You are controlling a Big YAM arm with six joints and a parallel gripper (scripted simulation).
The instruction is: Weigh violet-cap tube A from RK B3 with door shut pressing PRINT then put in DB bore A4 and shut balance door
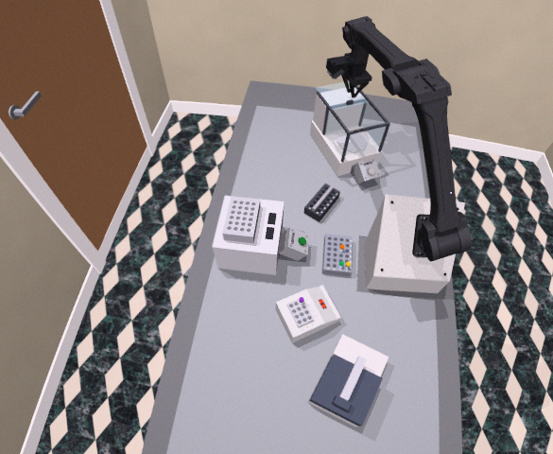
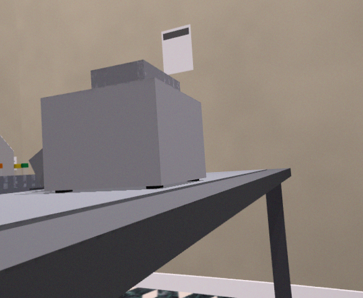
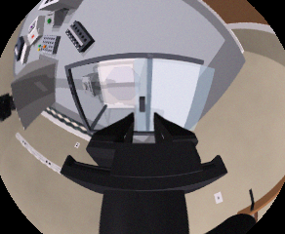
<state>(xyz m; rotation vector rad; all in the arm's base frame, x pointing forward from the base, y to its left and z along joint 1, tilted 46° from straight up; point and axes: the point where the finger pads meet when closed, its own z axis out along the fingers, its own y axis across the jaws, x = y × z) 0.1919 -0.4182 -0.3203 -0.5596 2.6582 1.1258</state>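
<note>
Now: the balance door 40 mm below my hand, 20 mm to the right of it and 10 mm ahead of it. From my hand the other things lie so: tube rack RK: 500 mm to the left, 240 mm below, 40 mm ahead; then black magnet block MG: 300 mm to the left, 230 mm below, 80 mm ahead; then white PRINT key: 190 mm to the left, 180 mm below, 90 mm behind.
</note>
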